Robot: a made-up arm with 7 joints.
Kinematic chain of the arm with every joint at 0, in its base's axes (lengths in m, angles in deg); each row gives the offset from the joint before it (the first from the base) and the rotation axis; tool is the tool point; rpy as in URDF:
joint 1: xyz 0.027 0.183 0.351 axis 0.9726 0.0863 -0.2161
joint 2: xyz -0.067 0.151 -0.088 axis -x
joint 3: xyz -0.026 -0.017 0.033 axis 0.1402 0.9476 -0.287
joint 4: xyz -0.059 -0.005 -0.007 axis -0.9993 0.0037 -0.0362
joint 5: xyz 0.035 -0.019 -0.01 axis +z
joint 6: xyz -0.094 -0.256 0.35 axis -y
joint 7: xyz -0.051 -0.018 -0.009 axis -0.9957 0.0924 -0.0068
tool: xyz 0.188 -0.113 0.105 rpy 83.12 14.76 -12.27
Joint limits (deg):
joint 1: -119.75..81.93
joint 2: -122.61..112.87
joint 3: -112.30..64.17
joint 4: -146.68..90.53
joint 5: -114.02..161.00
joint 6: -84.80..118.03
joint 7: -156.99..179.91
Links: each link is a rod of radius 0.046 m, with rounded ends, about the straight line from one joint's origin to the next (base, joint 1, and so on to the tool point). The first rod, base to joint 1, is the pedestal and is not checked.
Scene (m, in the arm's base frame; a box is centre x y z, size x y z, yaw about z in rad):
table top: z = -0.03
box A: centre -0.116 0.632 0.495 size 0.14 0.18 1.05 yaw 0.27
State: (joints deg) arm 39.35 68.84 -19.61 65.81 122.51 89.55 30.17
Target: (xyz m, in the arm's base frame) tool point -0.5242 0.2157 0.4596
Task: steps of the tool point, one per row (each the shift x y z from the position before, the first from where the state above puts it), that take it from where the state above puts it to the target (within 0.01 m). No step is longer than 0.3 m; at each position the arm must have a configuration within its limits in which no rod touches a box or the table.
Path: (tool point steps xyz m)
1: -0.0572 -0.0435 0.2445
2: -0.0734 -0.1288 0.1992
3: -0.0872 -0.1796 0.1249
4: -0.0956 -0.1898 0.0421
5: -0.1379 0.0225 -0.0327
6: -0.1316 0.0237 -0.0669
7: -0.1164 0.0212 -0.0981
8: -0.0939 0.0151 -0.1237
9: -0.0455 -0.0325 -0.0903
10: -0.0155 -0.0523 -0.0789
11: 0.0144 -0.0623 -0.0585
12: 0.0411 -0.0592 -0.0334

